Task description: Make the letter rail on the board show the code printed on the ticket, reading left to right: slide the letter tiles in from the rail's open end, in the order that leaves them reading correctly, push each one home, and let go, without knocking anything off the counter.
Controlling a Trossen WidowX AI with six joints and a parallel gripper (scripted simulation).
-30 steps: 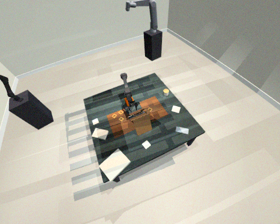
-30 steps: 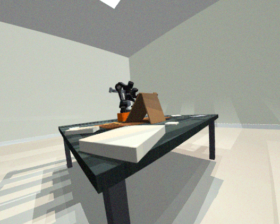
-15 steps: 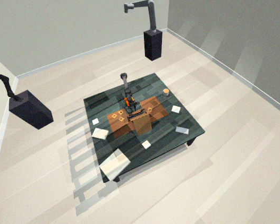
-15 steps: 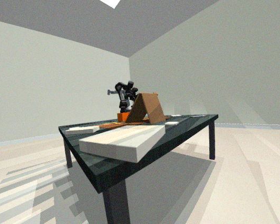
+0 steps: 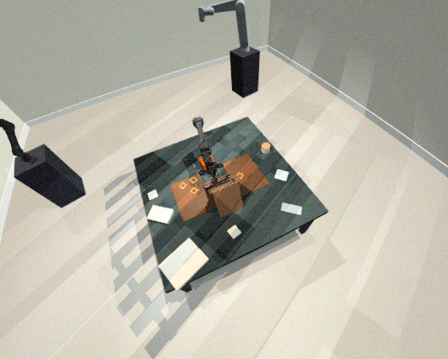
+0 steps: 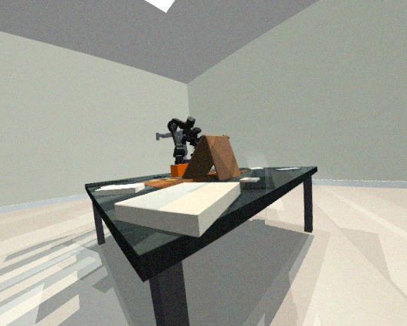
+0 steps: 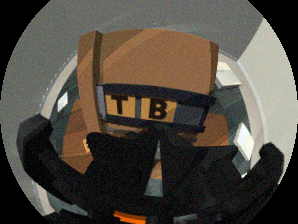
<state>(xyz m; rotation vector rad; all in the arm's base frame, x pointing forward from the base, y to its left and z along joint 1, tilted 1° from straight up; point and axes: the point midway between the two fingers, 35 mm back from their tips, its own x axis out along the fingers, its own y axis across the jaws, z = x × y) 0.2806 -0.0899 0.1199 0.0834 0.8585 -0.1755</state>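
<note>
My gripper tip is now 10 cm above the white ticket, 4 cm past it and 3 cm to the left of it. Also, from my gripper tip: yellow letter tile 25 cm to the left, 19 cm below, 3 cm behind; then flat white slab 48 cm to the right, 18 cm below, 11 cm behind; then mat 19 cm below, 10 cm behind, 6 cm to the left.
</note>
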